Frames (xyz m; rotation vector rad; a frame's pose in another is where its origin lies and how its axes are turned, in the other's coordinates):
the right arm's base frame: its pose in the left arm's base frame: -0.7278 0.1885 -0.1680 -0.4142 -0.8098 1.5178
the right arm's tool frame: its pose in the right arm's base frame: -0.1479 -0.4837 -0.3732 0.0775 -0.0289 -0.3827
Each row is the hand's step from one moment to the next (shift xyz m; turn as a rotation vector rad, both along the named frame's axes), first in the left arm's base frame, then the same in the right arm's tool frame.
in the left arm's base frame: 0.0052 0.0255 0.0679 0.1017 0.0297 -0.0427
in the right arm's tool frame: 0.0545 -0.0289 0.0384 0.0199 -0.0441 -0.1035
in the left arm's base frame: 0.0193 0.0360 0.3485 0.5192 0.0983 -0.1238
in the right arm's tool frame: 0.1958 -0.1798 0.2290 0.0987 -0.2946 -0.4450
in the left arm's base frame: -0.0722 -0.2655 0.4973 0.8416 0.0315 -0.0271
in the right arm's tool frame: -0.0114 -0.3041 0.4800 0.1287 -0.6166 -0.5597
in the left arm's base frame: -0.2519 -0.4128 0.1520 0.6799 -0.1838 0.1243
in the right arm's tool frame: -0.3249 -0.0469 0.3863 -0.0114 -0.6549 -0.2871
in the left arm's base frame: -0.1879 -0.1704 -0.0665 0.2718 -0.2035 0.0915
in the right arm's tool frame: -0.2054 0.1112 0.1192 -0.0990 -0.3341 -0.0475
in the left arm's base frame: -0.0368 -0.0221 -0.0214 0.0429 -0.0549 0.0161
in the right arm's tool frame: -0.0342 0.0305 0.0141 -0.0348 -0.0625 0.0002
